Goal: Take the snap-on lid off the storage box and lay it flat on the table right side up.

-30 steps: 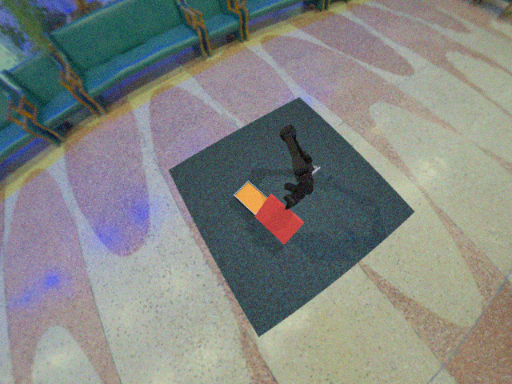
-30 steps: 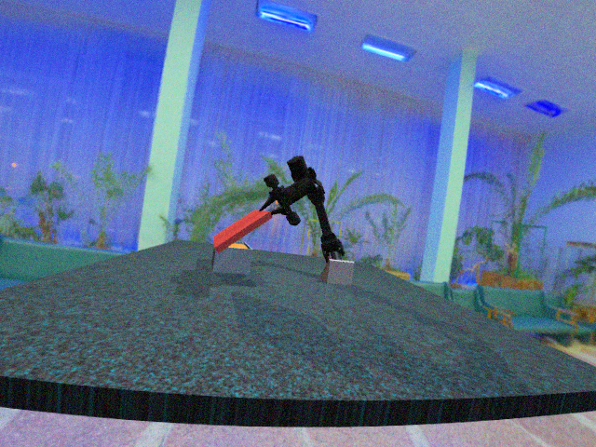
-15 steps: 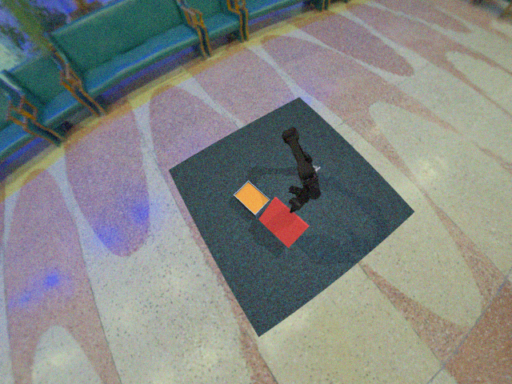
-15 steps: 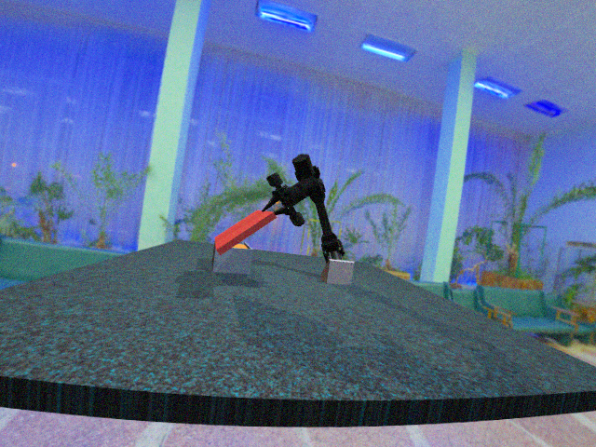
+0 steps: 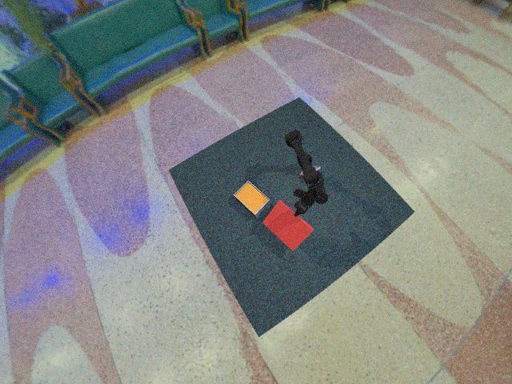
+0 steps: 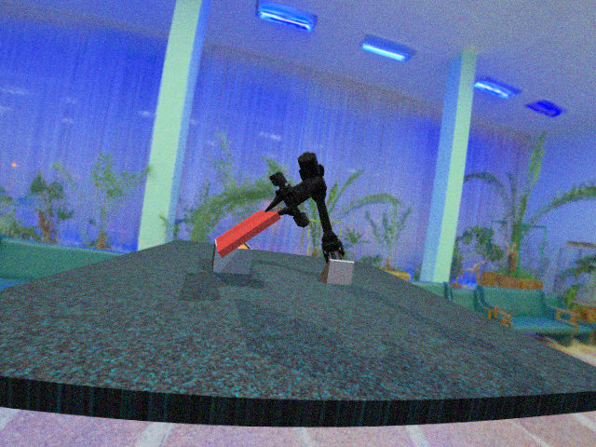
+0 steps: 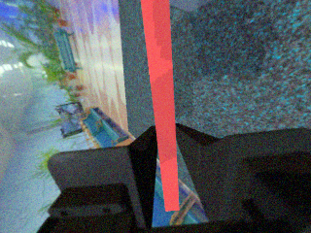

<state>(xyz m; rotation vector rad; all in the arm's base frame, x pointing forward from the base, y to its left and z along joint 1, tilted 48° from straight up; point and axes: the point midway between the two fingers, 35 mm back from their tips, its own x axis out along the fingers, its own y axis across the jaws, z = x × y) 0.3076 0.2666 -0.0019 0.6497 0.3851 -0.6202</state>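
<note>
My gripper tip is 6 cm short of the red lid, 5 cm above it and 1 cm to the right of it. From my gripper tip the other things lie so: grey storage box 28 cm to the right, 19 cm below, 10 cm ahead.
</note>
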